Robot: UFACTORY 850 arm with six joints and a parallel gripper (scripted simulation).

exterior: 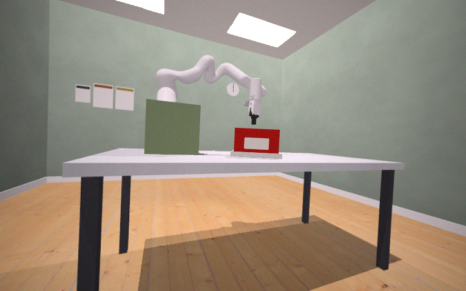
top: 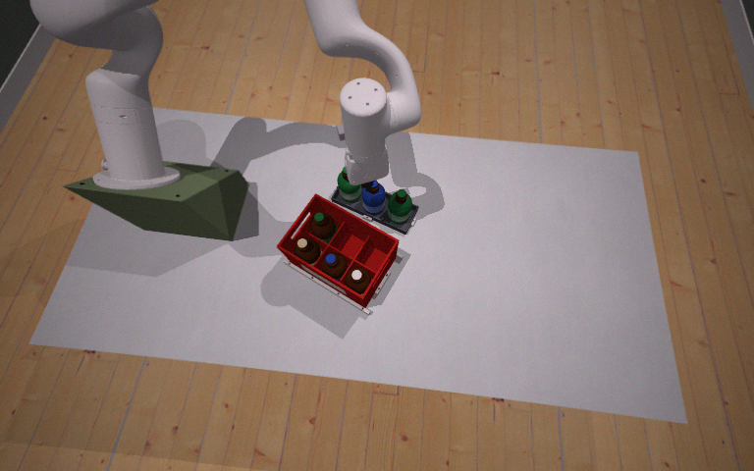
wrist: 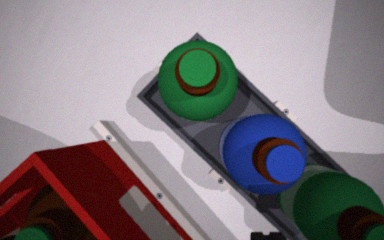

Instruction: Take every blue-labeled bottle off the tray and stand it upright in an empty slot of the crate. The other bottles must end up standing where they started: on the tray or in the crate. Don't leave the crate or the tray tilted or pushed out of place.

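The blue-labeled bottle lies 2 cm ahead of my hand, 5 cm to the left of it and 16 cm below it. Round my hand: red crate: 8 cm behind, 14 cm to the right, 16 cm below; green bottle: 6 cm behind, 9 cm to the left, 16 cm below; dark tray: 2 cm ahead, 5 cm to the left, 23 cm below.
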